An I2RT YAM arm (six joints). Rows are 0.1 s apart.
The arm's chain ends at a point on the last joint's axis. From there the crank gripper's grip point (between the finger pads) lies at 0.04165 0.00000 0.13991 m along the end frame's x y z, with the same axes.
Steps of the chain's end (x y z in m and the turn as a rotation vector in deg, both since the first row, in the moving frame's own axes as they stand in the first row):
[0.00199 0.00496 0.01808 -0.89 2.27 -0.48]
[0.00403 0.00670 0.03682 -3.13 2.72 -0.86]
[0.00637 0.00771 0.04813 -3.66 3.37 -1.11]
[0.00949 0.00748 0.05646 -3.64 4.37 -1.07]
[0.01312 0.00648 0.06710 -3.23 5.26 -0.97]
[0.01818 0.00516 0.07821 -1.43 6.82 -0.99]
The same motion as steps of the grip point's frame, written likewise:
[0.00751 0.00675 0.01631 -0.89 2.27 -0.48]
[0.01067 0.01361 0.03450 -3.13 2.72 -0.86]
[0.01460 0.01567 0.04518 -3.66 3.37 -1.11]
[0.02010 0.01538 0.05262 -3.64 4.37 -1.07]
[0.02582 0.01343 0.06249 -3.23 5.26 -0.97]
[0.03452 0.00772 0.07224 -1.43 6.82 -0.99]

